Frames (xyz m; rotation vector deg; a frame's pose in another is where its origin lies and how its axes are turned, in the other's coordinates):
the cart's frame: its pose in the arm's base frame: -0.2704 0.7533 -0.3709 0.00 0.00 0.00
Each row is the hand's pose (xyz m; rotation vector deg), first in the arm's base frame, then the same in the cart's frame.
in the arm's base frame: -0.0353 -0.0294 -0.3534 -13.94 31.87 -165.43
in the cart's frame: 0.2351 -0.7827 0.0175 -13.94 31.87 -165.43
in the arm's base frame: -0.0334 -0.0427 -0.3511 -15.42 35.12 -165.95
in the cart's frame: 0.2370 -0.7960 0.0198 -15.42 35.12 -165.95
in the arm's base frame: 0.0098 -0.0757 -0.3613 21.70 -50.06 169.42
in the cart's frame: 0.2802 -0.8290 0.0096 21.70 -50.06 169.42
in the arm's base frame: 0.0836 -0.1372 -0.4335 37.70 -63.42 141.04
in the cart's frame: 0.3540 -0.8905 -0.0626 37.70 -63.42 141.04
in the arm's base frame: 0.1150 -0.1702 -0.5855 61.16 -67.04 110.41
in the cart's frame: 0.3854 -0.9235 -0.2146 61.16 -67.04 110.41
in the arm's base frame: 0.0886 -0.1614 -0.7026 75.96 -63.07 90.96
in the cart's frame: 0.3590 -0.9147 -0.3317 75.96 -63.07 90.96
